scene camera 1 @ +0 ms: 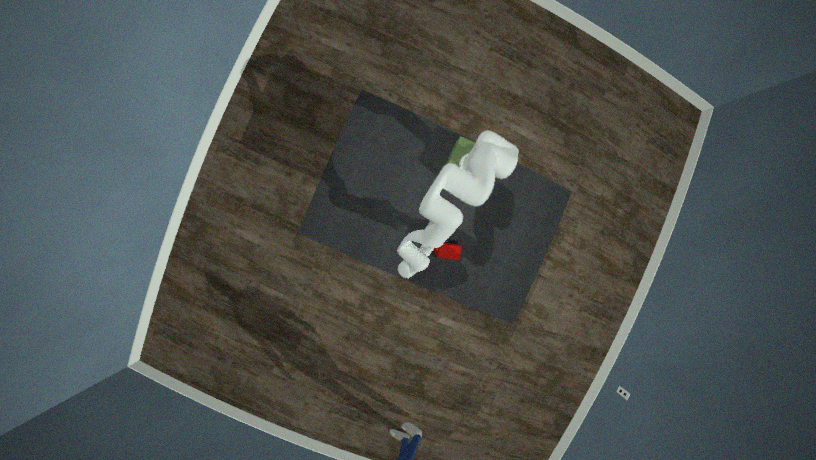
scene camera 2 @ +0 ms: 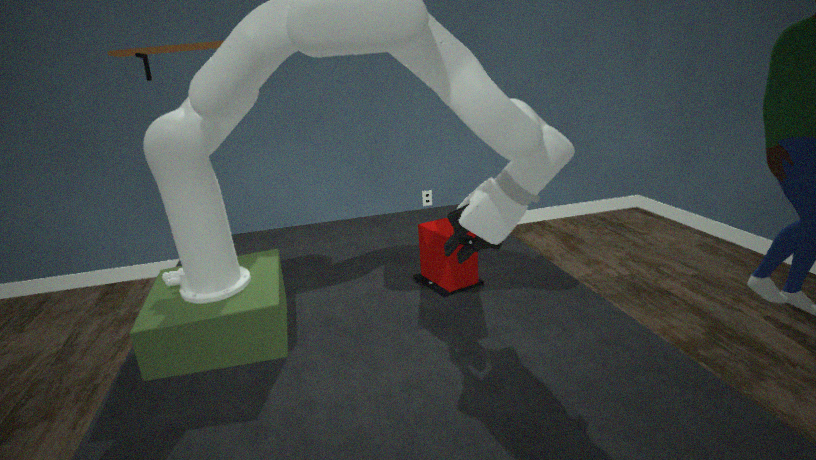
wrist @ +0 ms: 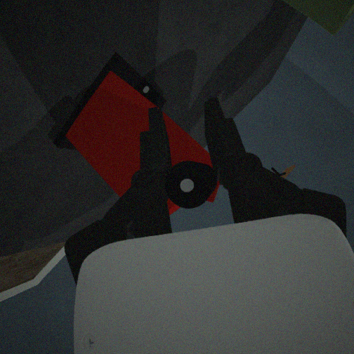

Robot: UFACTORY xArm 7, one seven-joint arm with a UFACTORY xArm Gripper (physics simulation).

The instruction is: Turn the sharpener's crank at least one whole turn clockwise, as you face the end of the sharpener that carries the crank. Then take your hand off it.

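Pixels of known places: gripper, fingertip midpoint: (scene camera 2: 452,255); arm's base, origin of the base link: (scene camera 2: 216,285).
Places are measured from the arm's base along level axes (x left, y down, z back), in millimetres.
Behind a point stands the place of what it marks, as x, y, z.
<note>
The sharpener (scene camera 1: 448,251) @(105, -23, -461) (scene camera 2: 435,257) @(92, 34, -428) (wrist: 107,120) is a red box standing upright on a black base with a pale dot at one edge. My gripper (scene camera 2: 456,255) @(18, 5, -447) (wrist: 184,120) is tilted at the crank end of the box, its black fingers a small gap apart. A black round part of the crank (wrist: 197,197) with a grey centre shows between the fingers in the wrist view, and the gripper is shut on it. The crank's arm is dark and hard to make out. In scene camera 1 the fingers are hidden under the white wrist.
The arm's base stands on a green block (scene camera 1: 461,148) @(-87, 8, 58) (scene camera 2: 214,348) @(-114, 65, -6) (wrist: 332,15) on the dark mat (scene camera 1: 514,285) @(611, 105, -457) (scene camera 2: 354,365) @(-161, 104, -233). A person (scene camera 1: 406,448) (scene camera 2: 791,85) in a green top and blue trousers stands beyond the mat. A wooden shelf (scene camera 2: 165,49) hangs on the wall.
</note>
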